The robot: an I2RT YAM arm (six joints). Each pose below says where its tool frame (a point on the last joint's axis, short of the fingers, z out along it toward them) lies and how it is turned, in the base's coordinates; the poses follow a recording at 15 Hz.
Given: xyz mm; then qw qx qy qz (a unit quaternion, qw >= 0).
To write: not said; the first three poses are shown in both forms.
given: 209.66 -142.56 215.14 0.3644 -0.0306 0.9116 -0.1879
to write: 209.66 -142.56 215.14 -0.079 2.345 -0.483
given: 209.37 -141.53 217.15 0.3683 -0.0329 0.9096 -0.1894
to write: 209.37 -141.53 217.15 -0.084 2.336 -0.486
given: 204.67 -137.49 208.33 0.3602 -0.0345 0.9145 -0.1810
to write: 204.67 -137.49 208.33 -0.089 2.357 -0.467
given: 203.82 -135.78 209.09 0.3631 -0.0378 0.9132 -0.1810
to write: 203.82 -135.78 209.09 -0.097 2.351 -0.466
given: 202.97 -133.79 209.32 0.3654 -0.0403 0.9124 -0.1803
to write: 202.97 -133.79 209.32 -0.104 2.346 -0.464
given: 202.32 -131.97 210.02 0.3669 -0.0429 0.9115 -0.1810
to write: 202.32 -131.97 210.02 -0.110 2.342 -0.465
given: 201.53 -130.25 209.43 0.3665 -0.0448 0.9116 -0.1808
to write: 201.53 -130.25 209.43 -0.115 2.343 -0.465
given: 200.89 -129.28 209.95 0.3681 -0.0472 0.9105 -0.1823
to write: 200.89 -129.28 209.95 -0.121 2.338 -0.468
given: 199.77 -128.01 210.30 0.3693 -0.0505 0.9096 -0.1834
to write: 199.77 -128.01 210.30 -0.130 2.335 -0.471
